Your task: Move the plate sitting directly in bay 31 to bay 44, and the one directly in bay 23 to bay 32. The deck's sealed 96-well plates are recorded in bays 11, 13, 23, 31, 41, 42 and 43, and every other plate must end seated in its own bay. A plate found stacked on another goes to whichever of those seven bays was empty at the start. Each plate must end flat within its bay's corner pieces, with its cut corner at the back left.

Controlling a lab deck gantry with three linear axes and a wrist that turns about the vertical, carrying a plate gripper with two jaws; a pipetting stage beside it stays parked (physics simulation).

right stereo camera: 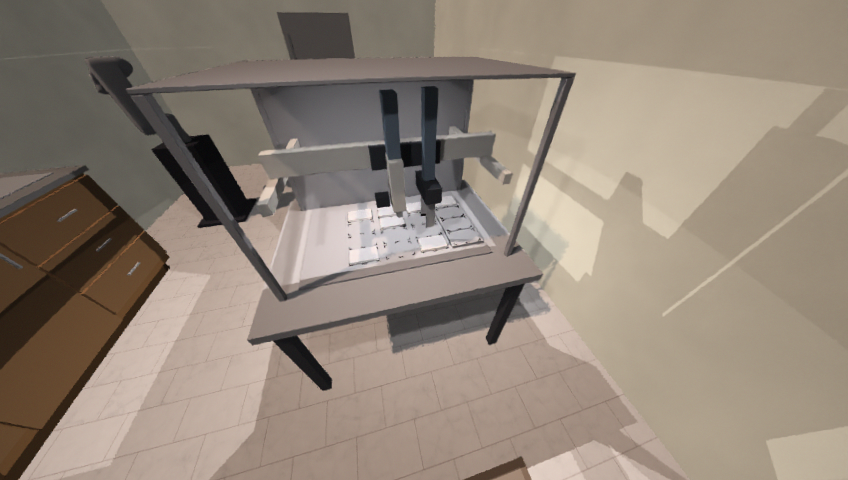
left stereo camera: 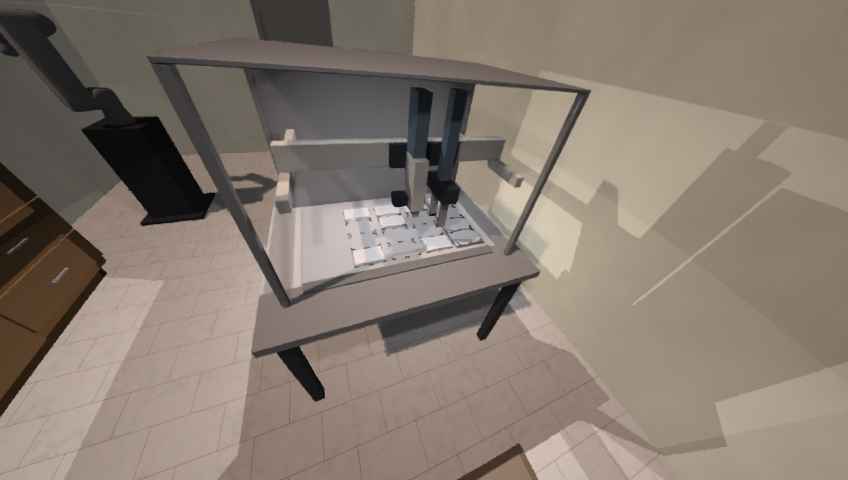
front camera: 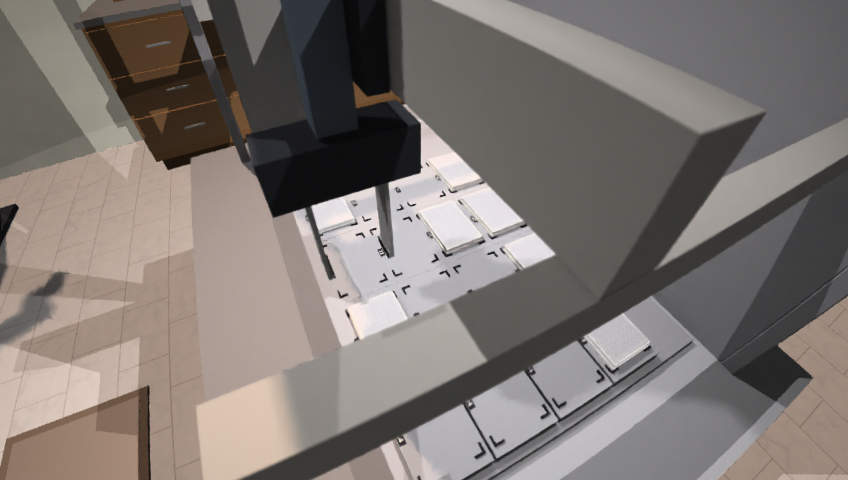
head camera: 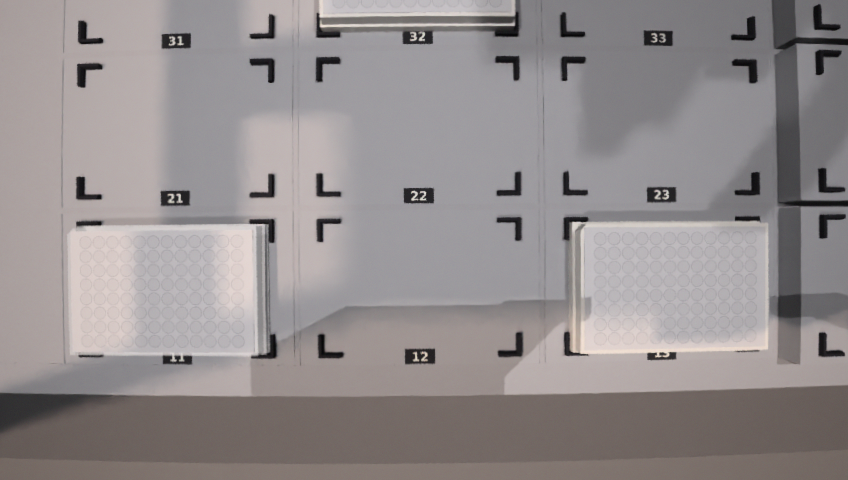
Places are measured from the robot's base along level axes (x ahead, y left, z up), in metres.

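Where they show: gripper, fingertip midpoint: [right stereo camera: 427, 220] [left stereo camera: 436, 220] [front camera: 358, 258]; robot's base, link origin: [right stereo camera: 350, 265] [left stereo camera: 355, 267] [head camera: 87, 351].
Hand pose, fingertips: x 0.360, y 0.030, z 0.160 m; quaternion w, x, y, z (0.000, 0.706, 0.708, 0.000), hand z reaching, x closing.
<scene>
Things, the pixels of their centre, and the offset from my fingertips. "*": a spot on its surface instead.
- sealed plate, body centre: [head camera: 168, 290] [front camera: 327, 209] [left stereo camera: 368, 255] [right stereo camera: 363, 255] dx -0.296, dy +0.013, dz -0.152 m
- bay 32, surface spot: [head camera: 416, 5] [front camera: 434, 228] * dx -0.133, dy +0.193, dz -0.145 m
- bay 41, surface spot: [front camera: 455, 171] * dx -0.283, dy +0.329, dz -0.145 m
- bay 42, surface spot: [front camera: 492, 211] * dx -0.123, dy +0.328, dz -0.145 m
- bay 43, surface spot: [front camera: 529, 252] * dx +0.007, dy +0.326, dz -0.145 m
- bay 44, surface spot: [front camera: 618, 340] * dx +0.230, dy +0.329, dz -0.131 m
My gripper [front camera: 360, 267] [left stereo camera: 437, 215] [right stereo camera: 429, 215] is open and empty, its jaws hanging apart above the front bays. A sealed plate [head camera: 160, 291] [front camera: 333, 214] sits in bay 11 and another plate [head camera: 672, 285] [front camera: 377, 315] in bay 13, its cut corner at the back left. The plate in bay 32 [head camera: 416, 5] [front camera: 449, 227] shows its front edge in the head view. In the front view, plates in bay 41 [front camera: 455, 171], bay 42 [front camera: 492, 211], bay 43 [front camera: 529, 252] and bay 44 [front camera: 618, 340] show. Bays 31 and 23 hold no plate. Back-row cut corners are unclear.
The pipetting stage [left stereo camera: 416, 181] [right stereo camera: 395, 184] hangs left of the gripper. The gantry beam [left stereo camera: 339, 155] [right stereo camera: 321, 163] spans the deck behind both. A side rail [front camera: 357, 374] crosses the front view and hides part of the deck. Enclosure posts [left stereo camera: 544, 178] [right stereo camera: 541, 172] stand at the front corners.
</scene>
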